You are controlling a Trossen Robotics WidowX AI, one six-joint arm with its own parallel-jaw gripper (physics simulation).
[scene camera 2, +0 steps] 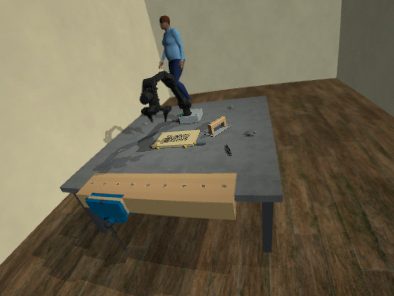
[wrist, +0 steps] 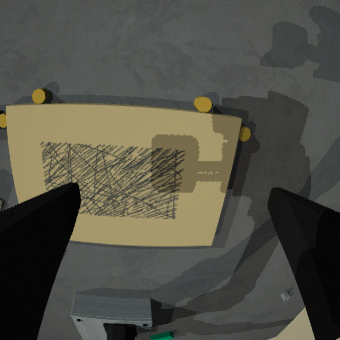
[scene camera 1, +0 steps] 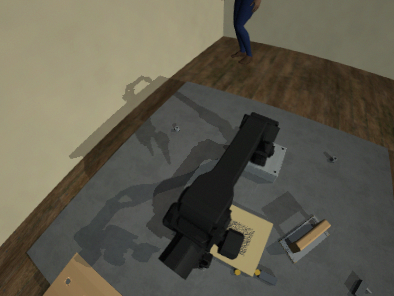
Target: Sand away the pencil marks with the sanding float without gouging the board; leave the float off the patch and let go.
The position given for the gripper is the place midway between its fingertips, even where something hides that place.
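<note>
Gripper [scene camera 1: 201,235] [wrist: 177,195] open, holding nothing. Sanding float [scene camera 1: 297,244] on the table. Wooden bench with blue vise [scene camera 2: 112,202] in view. Pale wooden board [scene camera 1: 262,228] [wrist: 209,139] likewise.
</note>
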